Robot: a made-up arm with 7 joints.
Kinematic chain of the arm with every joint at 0, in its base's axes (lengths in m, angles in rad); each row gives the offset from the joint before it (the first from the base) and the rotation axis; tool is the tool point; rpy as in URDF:
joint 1: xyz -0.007 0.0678 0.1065 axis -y
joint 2: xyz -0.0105 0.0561 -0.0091 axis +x
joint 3: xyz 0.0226 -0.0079 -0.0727 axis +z
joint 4: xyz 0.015 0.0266 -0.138 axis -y
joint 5: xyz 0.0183 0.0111 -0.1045 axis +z
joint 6: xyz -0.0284 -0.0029 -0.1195 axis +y
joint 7: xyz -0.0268 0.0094 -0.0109 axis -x
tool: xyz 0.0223 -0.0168 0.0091 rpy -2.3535 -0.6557 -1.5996
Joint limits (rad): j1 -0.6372..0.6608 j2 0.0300..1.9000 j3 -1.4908..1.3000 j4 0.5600..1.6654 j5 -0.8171..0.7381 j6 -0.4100..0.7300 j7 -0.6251..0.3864
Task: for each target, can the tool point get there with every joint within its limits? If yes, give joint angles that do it. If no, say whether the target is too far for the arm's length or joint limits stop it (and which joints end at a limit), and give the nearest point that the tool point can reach.
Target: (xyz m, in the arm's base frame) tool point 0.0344 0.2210 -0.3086
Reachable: yes | joints -0.2296 0.5021 -0.7463 0.7011 0.4550 0.3977 0.1234
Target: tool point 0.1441 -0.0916 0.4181
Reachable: no: joint limits stop it (at a limit: joint 2, joint 3, joint 4, joint 5, joint 6, joint 7) | nearest point 0.1163 0.2192 0.3608 | short by 0.317 m
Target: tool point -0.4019 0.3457 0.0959
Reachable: no: joint limits stop it (at a limit: joint 1, joint 3, joint 4, joint 5, joint 7) | nearest point -0.2035 0.4143 -0.1411 | short by 0.317 m
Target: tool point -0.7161 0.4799 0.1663
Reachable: no: too far | nearest point -0.1709 0.4600 0.3065 | short by 0.563 m
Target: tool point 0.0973 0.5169 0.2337
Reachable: yes | joints 0.3854 1.6573 0.1355 0.6513 -0.4286 -0.2960 0.1126
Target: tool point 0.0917 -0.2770 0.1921
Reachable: no: joint limits stop it (at a limit: joint 1, joint 2, joint 4, joint 5, joint 6, joint 7) | nearest point 0.1815 -0.1193 0.0021 | short by 0.263 m
